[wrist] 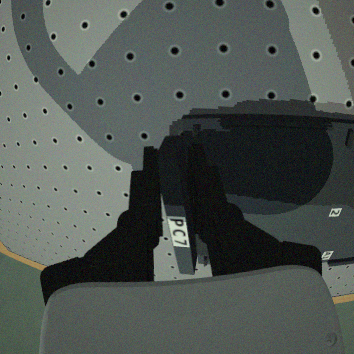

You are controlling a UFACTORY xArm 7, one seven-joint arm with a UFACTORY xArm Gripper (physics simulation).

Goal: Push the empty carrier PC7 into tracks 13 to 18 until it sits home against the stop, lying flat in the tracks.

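Frame: origin at the arm's base, x left, y ahead, z down, level; millimetres.
Seen in the pictures: gripper, fingertip midpoint: point(172, 164).
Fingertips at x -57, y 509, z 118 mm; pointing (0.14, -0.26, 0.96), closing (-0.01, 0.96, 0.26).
Offsets run from my fingertips to a thing's top centre. "*": to the spot under its first point. Level surfaces: height alone.
The carrier PC7 {* dx -41, dy +5, dz -15 mm} point(178, 232) is a narrow dark bar with a white PC7 label, in the lower middle of the wrist view. My gripper point(172, 164) is shut on it; the black fingers stand on both sides of the bar, and its labelled end sticks out toward the gripper's body. A dark grey unit {* dx -48, dy +85, dz +4 mm} point(290, 227) with small number labels lies at the right, beside the right finger. The tracks 13 to 18 and the stop cannot be made out, and the carrier's far end is lost in shadow between the fingers.
A light perforated board {dz +14 mm} point(95, 165) lies under the gripper and the dark unit, with large shadows across it. Its orange edge point(20, 257) shows at the lower left, with a green surface point(17, 300) beyond. The dark unit's raised back edge {* dx +31, dy +46, dz +5 mm} point(260, 117) runs to the right.
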